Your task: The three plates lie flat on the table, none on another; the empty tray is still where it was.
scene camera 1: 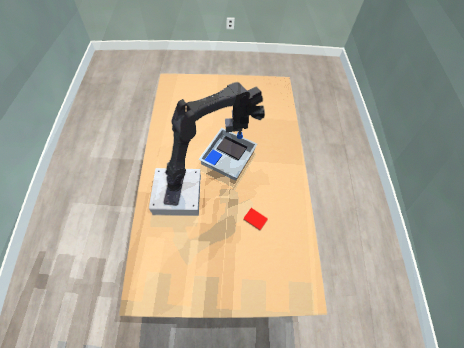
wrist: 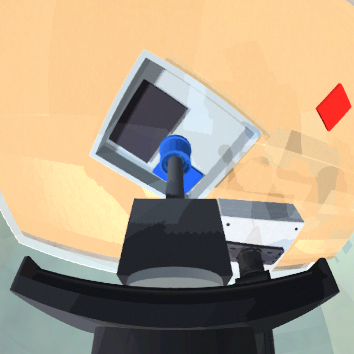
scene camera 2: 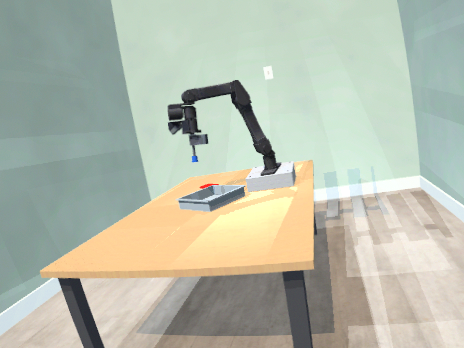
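Pixels of known places: hand at its tool point: (scene camera 1: 239, 136) (wrist: 174, 148) (scene camera 2: 195, 161); arm's base at its link origin: (scene camera 1: 174, 186) (wrist: 247, 252) (scene camera 2: 271, 169).
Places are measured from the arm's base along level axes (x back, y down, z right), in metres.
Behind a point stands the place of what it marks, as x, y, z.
The grey tray (scene camera 1: 243, 167) {-0.323, 0.026, -0.161} (scene camera 2: 195, 204) {-0.267, 0.046, -0.363} (wrist: 118, 95) {-0.306, 0.024, -0.350} stands on the table. A dark brown plate (scene camera 1: 231, 148) {-0.250, 0.061, -0.296} (wrist: 149, 117) {-0.266, 0.060, -0.297} lies flat inside it, and a smaller blue plate (scene camera 1: 214, 157) {-0.164, 0.062, -0.227} (wrist: 194, 176) {-0.157, 0.061, -0.186} lies flat beside the dark one in the tray. In the wrist view the suction cup partly hides the blue plate. A red plate (scene camera 1: 255, 219) {-0.403, 0.064, 0.101} (scene camera 2: 209, 186) (wrist: 334, 107) {-0.402, 0.065, 0.092} lies flat on the table, apart from the tray. My suction cup (scene camera 1: 240, 135) (scene camera 2: 194, 159) (wrist: 175, 147) is blue, open and empty, and hangs well above the tray.
The wooden table (scene camera 1: 280, 270) {-0.530, 0.074, 0.330} (scene camera 2: 165, 250) {-0.182, 0.075, -0.777} carries the white base block (scene camera 1: 192, 200) {-0.097, -0.002, 0.064} (scene camera 2: 272, 181) {0.022, 0.039, -0.103} (wrist: 260, 220) {-0.112, 0.003, -0.021} of the arm, close to the tray. The black arm (scene camera 1: 212, 102) {-0.174, -0.454, -0.129} (scene camera 2: 252, 120) {-0.034, -0.261, -0.066} reaches from the base to above the tray.
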